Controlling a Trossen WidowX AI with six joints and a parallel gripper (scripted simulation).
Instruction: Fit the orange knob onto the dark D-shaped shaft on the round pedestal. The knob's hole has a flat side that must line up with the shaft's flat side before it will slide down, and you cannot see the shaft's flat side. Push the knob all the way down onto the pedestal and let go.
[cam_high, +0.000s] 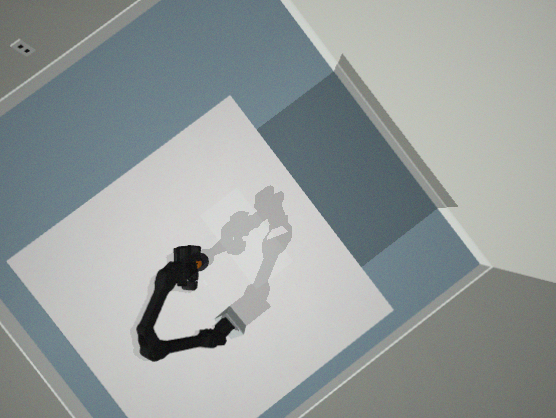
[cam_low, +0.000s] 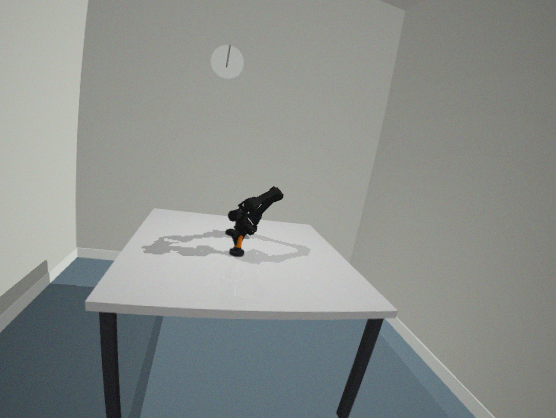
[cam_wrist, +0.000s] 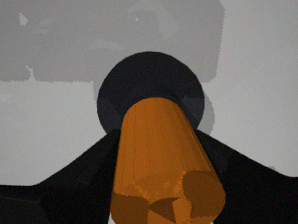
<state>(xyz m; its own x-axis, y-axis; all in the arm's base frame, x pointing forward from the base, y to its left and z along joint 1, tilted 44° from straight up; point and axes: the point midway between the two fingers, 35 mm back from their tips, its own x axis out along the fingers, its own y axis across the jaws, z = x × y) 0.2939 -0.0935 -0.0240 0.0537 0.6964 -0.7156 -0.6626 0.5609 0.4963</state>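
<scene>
Now: gripper tip 30 mm above the pedestal. Also, from my gripper tip: orange knob: 20 mm above.
</scene>
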